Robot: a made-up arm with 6 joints. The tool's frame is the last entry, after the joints.
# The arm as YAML. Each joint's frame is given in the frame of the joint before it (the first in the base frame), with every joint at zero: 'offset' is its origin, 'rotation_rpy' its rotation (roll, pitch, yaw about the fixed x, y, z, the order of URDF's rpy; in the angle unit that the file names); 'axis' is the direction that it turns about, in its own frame. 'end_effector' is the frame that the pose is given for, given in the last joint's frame.
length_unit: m
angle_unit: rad
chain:
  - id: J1
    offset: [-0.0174, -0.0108, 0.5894]
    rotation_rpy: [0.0, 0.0, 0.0]
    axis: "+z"
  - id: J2
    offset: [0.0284, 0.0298, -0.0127]
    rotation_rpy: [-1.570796, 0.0, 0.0]
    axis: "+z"
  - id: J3
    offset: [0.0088, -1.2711, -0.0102]
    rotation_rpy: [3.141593, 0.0, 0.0]
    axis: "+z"
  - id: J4
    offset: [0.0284, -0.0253, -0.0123]
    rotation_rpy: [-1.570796, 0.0, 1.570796]
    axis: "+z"
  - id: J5
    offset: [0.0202, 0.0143, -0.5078]
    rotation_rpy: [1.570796, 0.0, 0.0]
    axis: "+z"
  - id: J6
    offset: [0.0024, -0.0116, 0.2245]
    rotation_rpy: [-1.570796, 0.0, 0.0]
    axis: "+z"
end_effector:
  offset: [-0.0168, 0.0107, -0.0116]
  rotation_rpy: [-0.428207, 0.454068, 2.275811]
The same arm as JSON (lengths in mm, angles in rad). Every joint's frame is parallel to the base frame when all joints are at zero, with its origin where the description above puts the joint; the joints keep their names.
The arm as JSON. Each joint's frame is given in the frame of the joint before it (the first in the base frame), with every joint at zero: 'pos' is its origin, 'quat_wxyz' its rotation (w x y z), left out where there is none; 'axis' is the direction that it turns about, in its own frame. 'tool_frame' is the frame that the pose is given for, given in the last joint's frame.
{
  "length_unit": "mm",
  "angle_unit": "rad",
  "joints": [
    {
      "joint": "J1",
      "pos": [
        -17.4,
        -10.8,
        589.4
      ],
      "axis": "+z"
    },
    {
      "joint": "J2",
      "pos": [
        28.4,
        29.8,
        -12.7
      ],
      "axis": "+y"
    },
    {
      "joint": "J3",
      "pos": [
        8.8,
        -10.2,
        1271.1
      ],
      "axis": "-y"
    },
    {
      "joint": "J4",
      "pos": [
        28.4,
        12.3,
        -25.3
      ],
      "axis": "-x"
    },
    {
      "joint": "J5",
      "pos": [
        507.8,
        14.3,
        20.2
      ],
      "axis": "-y"
    },
    {
      "joint": "J6",
      "pos": [
        11.6,
        -224.5,
        2.4
      ],
      "axis": "-x"
    }
  ],
  "tool_frame": {
    "pos": [
      11.6,
      10.7,
      -16.8
    ],
    "quat_wxyz": [
      0.184082,
      -0.827905,
      -0.319359,
      0.422727
    ]
  }
}

